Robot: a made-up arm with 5 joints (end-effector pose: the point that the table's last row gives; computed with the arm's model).
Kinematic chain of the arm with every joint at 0, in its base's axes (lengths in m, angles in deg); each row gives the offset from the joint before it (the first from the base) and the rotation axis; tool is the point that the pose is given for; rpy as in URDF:
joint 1: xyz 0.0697 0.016 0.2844 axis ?
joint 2: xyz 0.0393 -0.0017 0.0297 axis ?
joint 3: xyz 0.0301 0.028 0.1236 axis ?
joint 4: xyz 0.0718 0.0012 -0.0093 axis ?
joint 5: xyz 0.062 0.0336 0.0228 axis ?
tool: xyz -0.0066 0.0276 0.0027 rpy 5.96 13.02 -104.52
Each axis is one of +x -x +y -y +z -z.
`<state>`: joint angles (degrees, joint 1 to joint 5).
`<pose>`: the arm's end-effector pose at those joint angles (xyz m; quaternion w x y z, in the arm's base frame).
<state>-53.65 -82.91 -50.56 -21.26 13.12</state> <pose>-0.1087 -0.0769 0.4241 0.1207 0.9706 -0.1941 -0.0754</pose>
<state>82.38 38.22 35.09 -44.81 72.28</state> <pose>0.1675 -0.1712 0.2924 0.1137 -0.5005 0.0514 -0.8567</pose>
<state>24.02 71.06 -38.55 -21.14 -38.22</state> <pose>0.3622 -0.0256 0.3096 0.3293 0.3021 0.2793 -0.8499</pose>
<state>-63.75 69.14 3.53 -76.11 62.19</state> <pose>0.1044 0.2591 0.2616 0.8487 0.0526 -0.4382 -0.2914</pose>
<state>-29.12 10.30 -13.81 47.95 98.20</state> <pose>0.2148 0.1653 0.3831 0.7362 -0.4457 -0.4779 -0.1760</pose>
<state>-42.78 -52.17 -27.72 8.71 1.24</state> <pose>-0.0080 0.0650 0.5432 0.6776 0.6364 -0.1108 -0.3516</pose>
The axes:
joint 1: -z
joint 2: +y
joint 3: +y
joint 4: +y
joint 5: -x

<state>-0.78 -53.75 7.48 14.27 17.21</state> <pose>0.1201 0.1050 0.5009 0.5705 0.2462 -0.2539 -0.7412</pose>
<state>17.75 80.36 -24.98 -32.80 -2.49</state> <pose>0.3450 0.0209 0.2441 0.4492 0.0027 0.1637 -0.8783</pose>
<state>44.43 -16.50 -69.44 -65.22 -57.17</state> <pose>0.1042 0.0855 0.4973 0.5498 0.5647 -0.6154 0.0059</pose>
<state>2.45 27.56 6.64 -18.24 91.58</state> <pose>0.3014 0.0692 0.3418 0.5667 -0.4332 -0.4603 -0.5285</pose>
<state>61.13 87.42 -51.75 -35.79 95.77</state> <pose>0.2547 -0.1931 0.2354 0.1451 -0.6024 -0.3018 -0.7246</pose>
